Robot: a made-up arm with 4 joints. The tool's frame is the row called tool. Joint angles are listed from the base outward.
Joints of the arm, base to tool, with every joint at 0 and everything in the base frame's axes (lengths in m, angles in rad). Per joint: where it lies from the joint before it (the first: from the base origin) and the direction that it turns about. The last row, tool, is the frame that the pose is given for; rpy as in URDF.
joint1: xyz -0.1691 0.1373 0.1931 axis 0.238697 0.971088 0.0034
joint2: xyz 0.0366 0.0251 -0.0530 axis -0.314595 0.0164 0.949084
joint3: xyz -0.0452 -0.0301 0.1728 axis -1 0 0
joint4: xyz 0.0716 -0.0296 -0.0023 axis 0 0 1
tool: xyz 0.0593 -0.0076 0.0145 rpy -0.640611 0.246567 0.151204
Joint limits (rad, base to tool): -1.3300..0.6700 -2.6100..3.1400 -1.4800..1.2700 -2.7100..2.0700
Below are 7 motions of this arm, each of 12 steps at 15 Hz.
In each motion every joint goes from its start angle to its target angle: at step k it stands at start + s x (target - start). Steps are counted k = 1, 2, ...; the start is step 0. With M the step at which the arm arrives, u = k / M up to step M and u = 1 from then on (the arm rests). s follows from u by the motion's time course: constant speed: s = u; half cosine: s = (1 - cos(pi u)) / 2; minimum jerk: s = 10 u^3 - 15 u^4 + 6 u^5.
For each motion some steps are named. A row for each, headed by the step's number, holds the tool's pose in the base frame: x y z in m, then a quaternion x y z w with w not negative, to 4 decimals.
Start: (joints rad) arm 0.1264 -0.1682 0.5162 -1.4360
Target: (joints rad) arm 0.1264 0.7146 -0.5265 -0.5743
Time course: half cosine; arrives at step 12
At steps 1, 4, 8, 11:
1: -0.1012 0.0411 0.3512 -0.3678 0.2306 -0.6023 0.6699
4: -0.0689 0.0514 0.3350 -0.3404 0.2450 -0.4337 0.7975
8: -0.0186 0.1172 0.2974 -0.2488 0.2462 -0.0044 0.9367
11: -0.0141 0.1604 0.2823 -0.1850 0.2402 0.1986 0.9320

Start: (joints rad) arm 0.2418 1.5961 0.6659 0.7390
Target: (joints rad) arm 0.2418 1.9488 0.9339 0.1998
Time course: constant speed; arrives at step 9
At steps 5, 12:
5: -0.1574 0.3016 0.2928 -0.5980 -0.3318 0.7204 0.1155
12: -0.1765 0.3077 0.3009 -0.6086 -0.4305 0.6515 0.1407

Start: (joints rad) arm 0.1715 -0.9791 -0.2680 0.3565
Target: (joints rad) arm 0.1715 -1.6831 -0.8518 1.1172
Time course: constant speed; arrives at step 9
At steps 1, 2, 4, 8, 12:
1: -0.1391 0.0196 0.2791 -0.0211 0.0878 -0.1812 0.9793
2: -0.1474 0.0210 0.2793 -0.0045 0.0450 -0.1932 0.9801
4: -0.1645 0.0252 0.2813 0.0121 -0.0462 -0.2222 0.9738
8: -0.2002 0.0412 0.2894 -0.0249 -0.2300 -0.2947 0.9272
12: -0.2090 0.0472 0.2918 -0.0487 -0.2718 -0.3144 0.9083

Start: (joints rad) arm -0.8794 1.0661 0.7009 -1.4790
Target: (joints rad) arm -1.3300 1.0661 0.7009 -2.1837
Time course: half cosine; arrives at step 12
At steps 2, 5, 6, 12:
2: -0.2551 0.2477 0.3692 -0.4340 -0.5717 -0.4076 0.5646
5: -0.2829 0.2427 0.3479 -0.3220 -0.6244 -0.4765 0.5286
6: -0.2932 0.2404 0.3370 -0.2706 -0.6447 -0.4998 0.5113
12: -0.3216 0.2311 0.2877 -0.0580 -0.7079 -0.5526 0.4361

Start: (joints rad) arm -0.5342 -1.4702 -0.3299 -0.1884
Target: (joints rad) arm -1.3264 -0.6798 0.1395 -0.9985
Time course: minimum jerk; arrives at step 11
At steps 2, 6, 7, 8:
2: -0.2602 0.0287 0.2186 0.2568 -0.0813 -0.5145 0.8141
6: -0.2702 0.0223 0.2369 0.1920 -0.1483 -0.5279 0.8139
7: -0.2796 0.0260 0.2428 0.1733 -0.1859 -0.5493 0.7960
8: -0.2893 0.0312 0.2463 0.1620 -0.2220 -0.5701 0.7743

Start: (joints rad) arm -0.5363 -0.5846 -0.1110 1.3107
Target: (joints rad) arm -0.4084 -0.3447 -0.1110 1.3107
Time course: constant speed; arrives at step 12
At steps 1, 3, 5, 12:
1: -0.1761 0.1191 0.3409 -0.3984 -0.3251 0.3574 0.7796
3: -0.1711 0.1219 0.3423 -0.3988 -0.3162 0.3769 0.7739
5: -0.1663 0.1248 0.3434 -0.3987 -0.3074 0.3962 0.7679
12: -0.1497 0.1354 0.3458 -0.3944 -0.2778 0.4633 0.7434

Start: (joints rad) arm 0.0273 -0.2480 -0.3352 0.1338
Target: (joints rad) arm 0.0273 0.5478 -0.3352 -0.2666
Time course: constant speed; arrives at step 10
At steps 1, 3, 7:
1: -0.0558 0.0757 0.3069 -0.1302 0.0710 0.0893 0.9849
3: -0.0442 0.0919 0.3087 -0.1539 0.0829 0.1278 0.9763
7: -0.0282 0.1285 0.3106 -0.2068 0.1015 0.2006 0.9522

